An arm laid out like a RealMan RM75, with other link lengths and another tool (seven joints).
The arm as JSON. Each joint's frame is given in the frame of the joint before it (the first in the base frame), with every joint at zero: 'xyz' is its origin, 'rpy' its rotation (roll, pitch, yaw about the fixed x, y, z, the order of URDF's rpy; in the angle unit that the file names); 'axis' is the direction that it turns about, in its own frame. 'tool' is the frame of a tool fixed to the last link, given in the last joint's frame.
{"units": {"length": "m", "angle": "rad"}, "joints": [
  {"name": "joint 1", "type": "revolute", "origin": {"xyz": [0.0, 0.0, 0.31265], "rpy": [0.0, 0.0, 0.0]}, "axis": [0.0, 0.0, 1.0]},
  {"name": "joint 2", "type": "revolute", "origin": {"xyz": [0.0, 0.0, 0.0], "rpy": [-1.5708, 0.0, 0.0]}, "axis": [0.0, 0.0, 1.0]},
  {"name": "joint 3", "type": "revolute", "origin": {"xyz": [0.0, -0.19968, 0.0], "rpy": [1.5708, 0.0, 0.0]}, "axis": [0.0, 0.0, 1.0]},
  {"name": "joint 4", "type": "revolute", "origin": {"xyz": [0.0, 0.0, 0.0], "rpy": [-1.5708, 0.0, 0.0]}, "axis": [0.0, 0.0, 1.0]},
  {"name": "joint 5", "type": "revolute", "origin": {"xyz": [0.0, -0.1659, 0.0], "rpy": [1.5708, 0.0, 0.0]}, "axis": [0.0, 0.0, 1.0]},
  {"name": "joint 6", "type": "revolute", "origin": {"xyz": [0.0, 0.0, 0.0], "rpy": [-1.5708, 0.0, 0.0]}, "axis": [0.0, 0.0, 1.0]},
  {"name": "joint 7", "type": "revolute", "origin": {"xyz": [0.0, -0.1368, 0.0], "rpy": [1.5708, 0.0, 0.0]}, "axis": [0.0, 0.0, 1.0]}
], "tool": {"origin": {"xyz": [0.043, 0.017, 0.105], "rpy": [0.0, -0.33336, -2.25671]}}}
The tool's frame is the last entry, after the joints.
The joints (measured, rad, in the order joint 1, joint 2, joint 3, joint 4, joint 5, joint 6, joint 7), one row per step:
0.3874 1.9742 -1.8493 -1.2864 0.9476 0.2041 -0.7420
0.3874 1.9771 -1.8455 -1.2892 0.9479 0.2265 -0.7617
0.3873 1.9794 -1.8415 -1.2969 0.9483 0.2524 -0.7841
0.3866 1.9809 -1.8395 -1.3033 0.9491 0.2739 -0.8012
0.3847 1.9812 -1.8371 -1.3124 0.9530 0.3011 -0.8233
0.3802 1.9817 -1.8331 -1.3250 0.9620 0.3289 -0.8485
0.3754 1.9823 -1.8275 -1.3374 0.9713 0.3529 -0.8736
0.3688 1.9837 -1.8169 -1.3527 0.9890 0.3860 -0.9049
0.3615 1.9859 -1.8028 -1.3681 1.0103 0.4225 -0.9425
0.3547 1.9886 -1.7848 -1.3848 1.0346 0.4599 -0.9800
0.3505 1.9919 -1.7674 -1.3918 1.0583 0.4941 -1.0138
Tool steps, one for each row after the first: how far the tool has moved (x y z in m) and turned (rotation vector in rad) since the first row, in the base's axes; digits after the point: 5 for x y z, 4 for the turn. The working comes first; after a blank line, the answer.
Tool pose at each row, in the base's axes (x y z in m, rotation vector in rad; the steps are taken from these numbers as rounded here):
0.13640 0.40970 0.01784 -1.5469 -2.0991 -0.7173
0.13758 0.40734 0.01509 -1.5477 -2.1257 -0.7175
0.13750 0.40468 0.01258 -1.5429 -2.1577 -0.7162
0.13762 0.40208 0.01021 -1.5402 -2.1840 -0.7131
0.13796 0.39868 0.00768 -1.5370 -2.2161 -0.7081
0.13764 0.39503 0.00572 -1.5325 -2.2449 -0.6996
0.13707 0.39219 0.00481 -1.5252 -2.2691 -0.6933
0.13615 0.38837 0.00380 -1.5214 -2.2933 -0.6787
0.13523 0.38444 0.00314 -1.5152 -2.3191 -0.6628
0.13308 0.38100 0.00341 -1.5066 -2.3402 -0.6438
0.13261 0.37778 0.00283 -1.5053 -2.3576 -0.6244

0.00118 -0.00236 -0.00275 -0.0152 -0.0180 0.0054
0.00110 -0.00502 -0.00526 -0.0317 -0.0377 0.0160
0.00122 -0.00762 -0.00763 -0.0467 -0.0531 0.0241
0.00156 -0.01102 -0.01016 -0.0655 -0.0713 0.0340
0.00124 -0.01467 -0.01212 -0.0834 -0.0852 0.0446
0.00067 -0.01751 -0.01303 -0.0967 -0.0969 0.0555
-0.00025 -0.02133 -0.01404 -0.1149 -0.1047 0.0657
-0.00117 -0.02526 -0.01470 -0.1336 -0.1127 0.0779
-0.00332 -0.02870 -0.01443 -0.1500 -0.1156 0.0914
-0.00379 -0.03192 -0.01501 -0.1675 -0.1171 0.0993

